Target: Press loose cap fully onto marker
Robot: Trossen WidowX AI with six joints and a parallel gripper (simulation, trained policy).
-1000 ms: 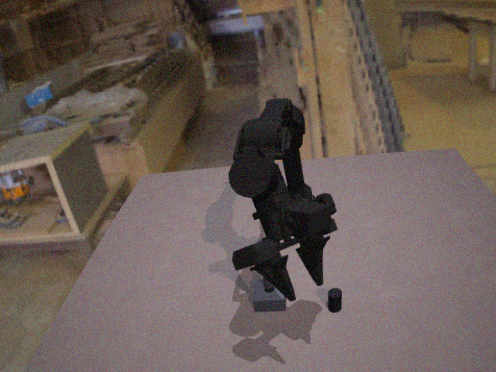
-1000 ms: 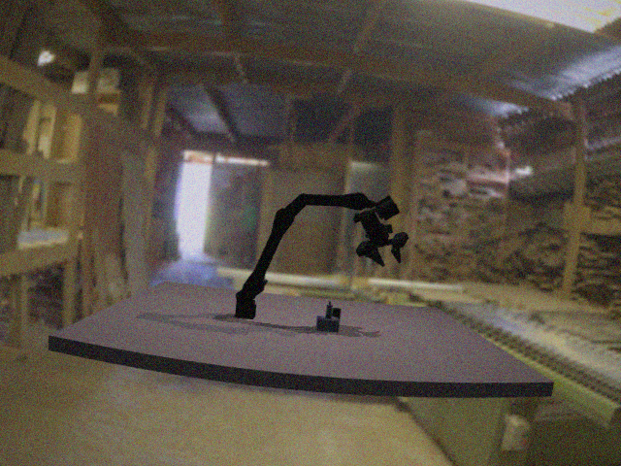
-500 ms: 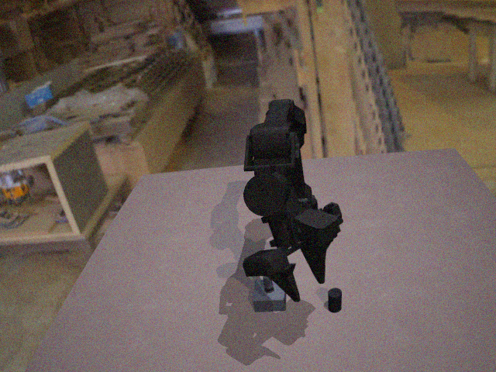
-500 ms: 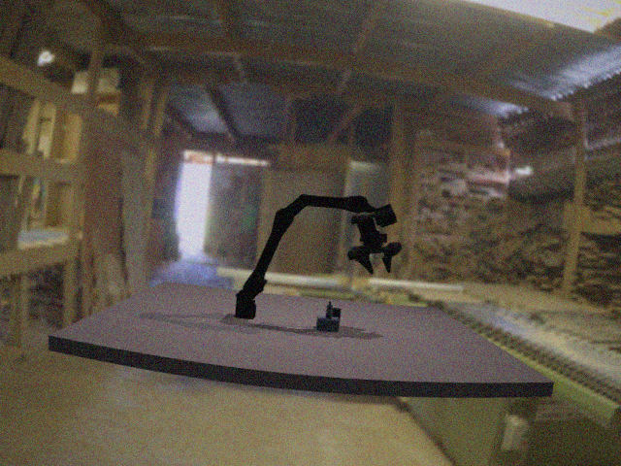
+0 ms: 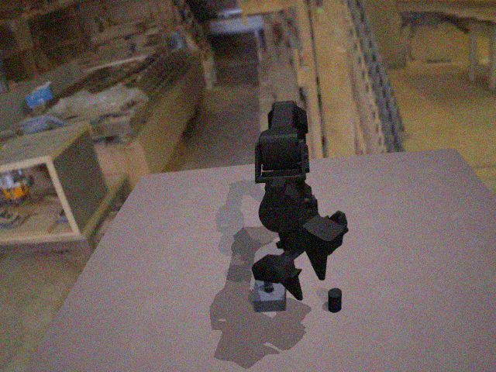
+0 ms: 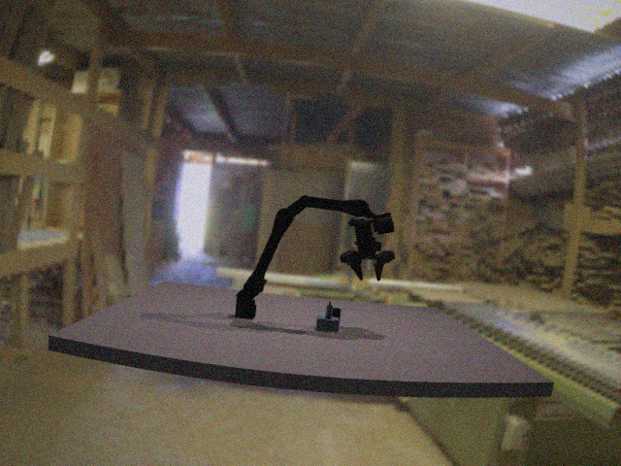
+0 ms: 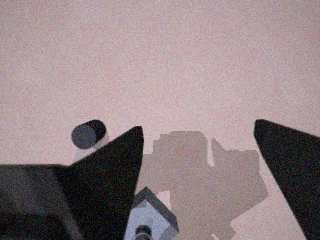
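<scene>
Now: the marker cap 140 mm below my gripper tip, 100 mm behind it and 50 mm to the left of it. From my gripper tip the other things lie so: grey holder block 150 mm below, 140 mm behind, 100 mm to the right.
</scene>
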